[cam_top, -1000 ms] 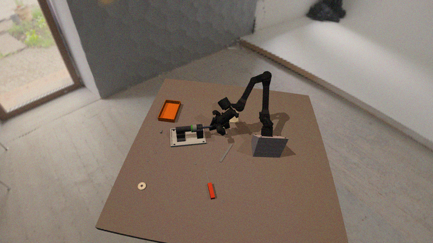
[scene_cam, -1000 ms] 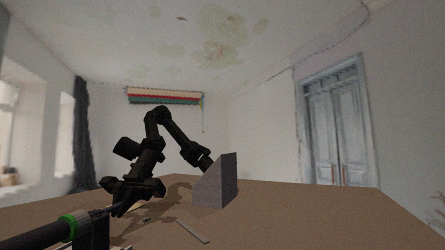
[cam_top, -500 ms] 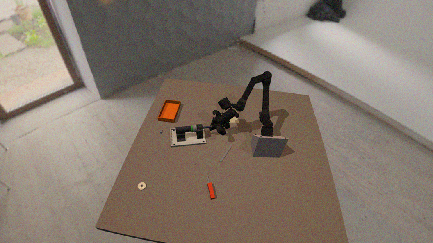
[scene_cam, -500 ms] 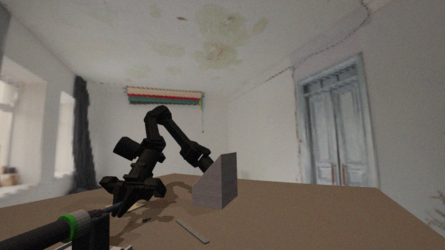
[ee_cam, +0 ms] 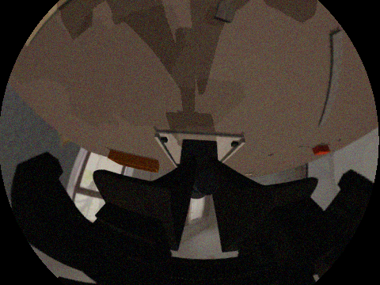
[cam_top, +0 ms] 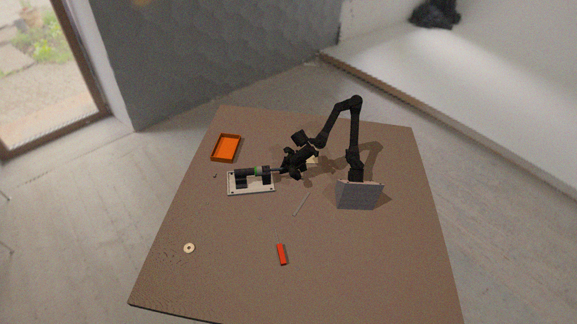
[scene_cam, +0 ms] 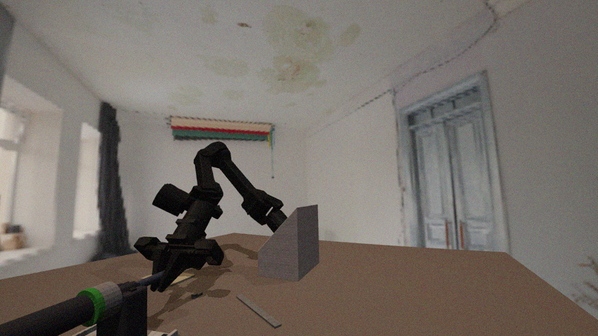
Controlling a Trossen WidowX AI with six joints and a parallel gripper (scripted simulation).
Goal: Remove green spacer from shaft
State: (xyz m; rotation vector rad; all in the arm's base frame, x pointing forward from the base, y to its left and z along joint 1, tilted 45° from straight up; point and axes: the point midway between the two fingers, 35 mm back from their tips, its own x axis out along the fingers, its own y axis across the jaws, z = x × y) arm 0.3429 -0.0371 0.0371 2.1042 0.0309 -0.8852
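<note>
My gripper tip is now 10 cm short of the grey spacer, 3 cm to the right of it and 2 cm below it. Also, from my gripper tip: beige pad: 14 cm behind, 20 cm to the right, 5 cm below; green spacer: 11 cm ahead, 4 cm to the left, 2 cm above; grey bar: 13 cm behind, 13 cm to the left, 5 cm below.
</note>
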